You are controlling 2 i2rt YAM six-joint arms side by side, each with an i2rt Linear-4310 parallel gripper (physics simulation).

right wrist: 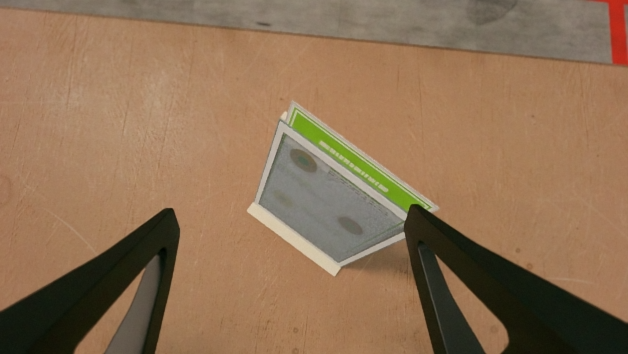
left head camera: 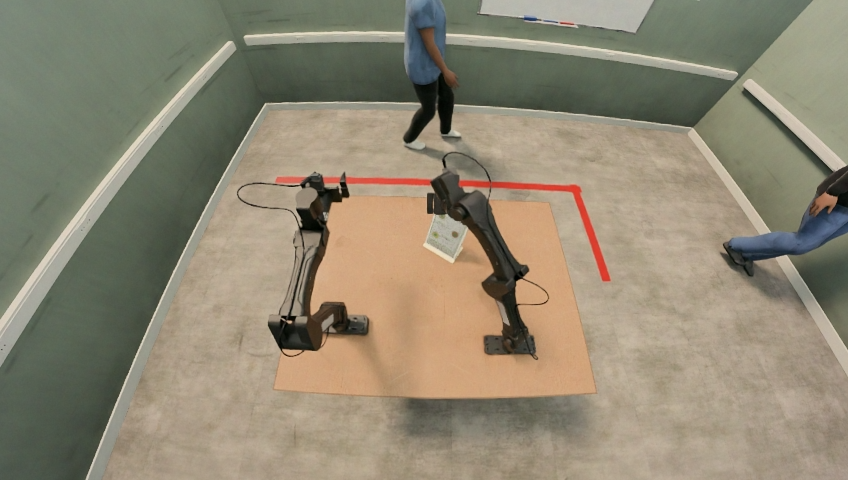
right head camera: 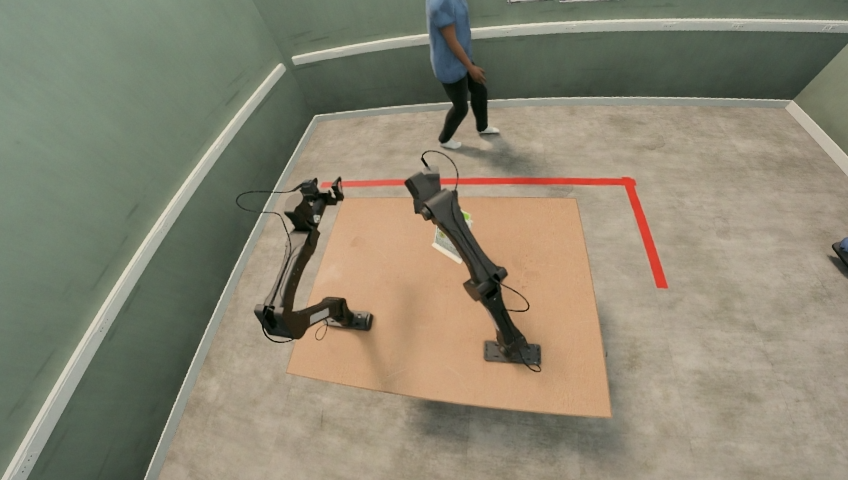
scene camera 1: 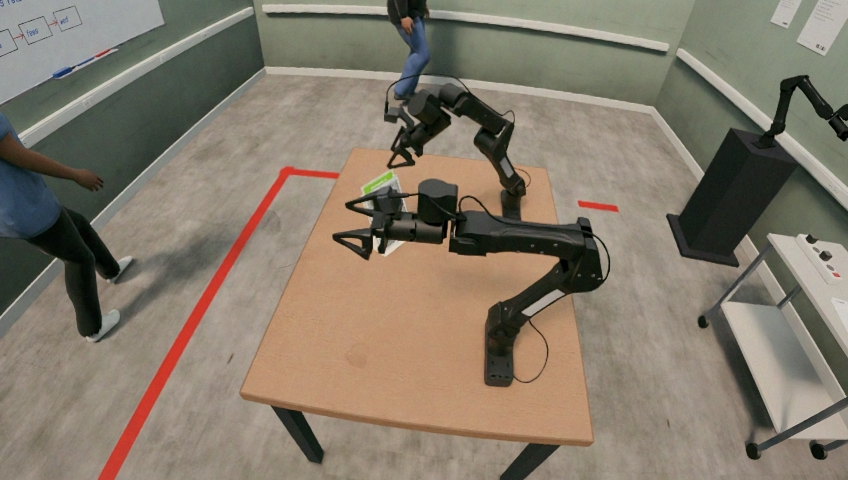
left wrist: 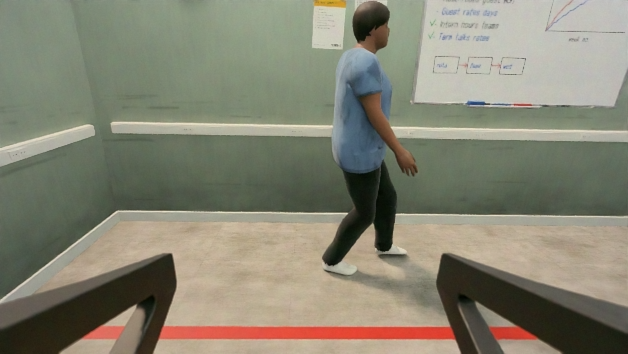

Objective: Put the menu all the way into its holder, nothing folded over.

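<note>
The menu, a card with a green top band (right wrist: 357,159) (scene camera 1: 380,182) (right head camera: 467,216), stands in its holder, and the green band sticks out above the holder's top edge. The holder (right wrist: 295,239) (left head camera: 439,252) (right head camera: 446,252) has a clear front with a pale frame and a cream base, and leans back on the table. My right gripper (right wrist: 295,216) (scene camera 1: 399,165) is open and empty, pointing down above the holder and menu; the arm hides part of them in both head views. My left gripper (left wrist: 308,268) (scene camera 1: 340,220) is open and empty, held level above the table, away from the menu.
The wooden table (left head camera: 392,356) (scene camera 1: 357,380) carries both arm bases. A person in a blue shirt (left head camera: 425,53) (left wrist: 362,110) stands beyond the table's far edge, behind red floor tape (left head camera: 517,185). Another person in jeans (left head camera: 785,240) (scene camera 1: 414,50) is farther off. A white trolley (scene camera 1: 773,356) stands beside a black pedestal (scene camera 1: 728,190).
</note>
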